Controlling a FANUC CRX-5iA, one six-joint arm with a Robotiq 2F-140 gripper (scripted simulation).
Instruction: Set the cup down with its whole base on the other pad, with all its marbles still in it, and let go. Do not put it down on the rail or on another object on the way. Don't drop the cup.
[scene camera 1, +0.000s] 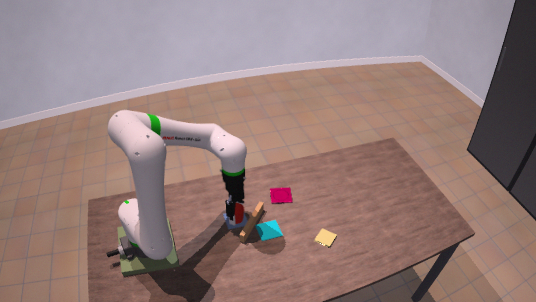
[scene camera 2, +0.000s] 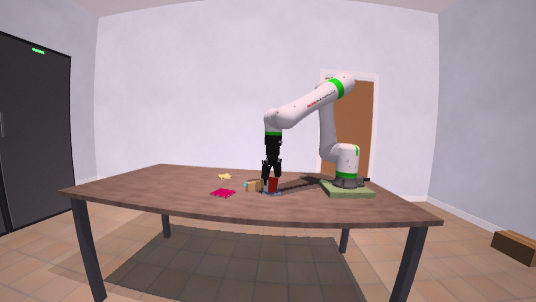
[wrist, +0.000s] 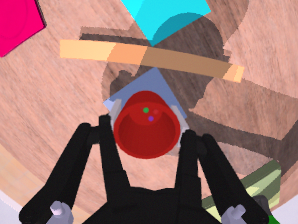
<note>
In view: the gripper (wrist: 145, 110), a red cup (wrist: 138, 137) and a low wooden rail (wrist: 76, 49).
</note>
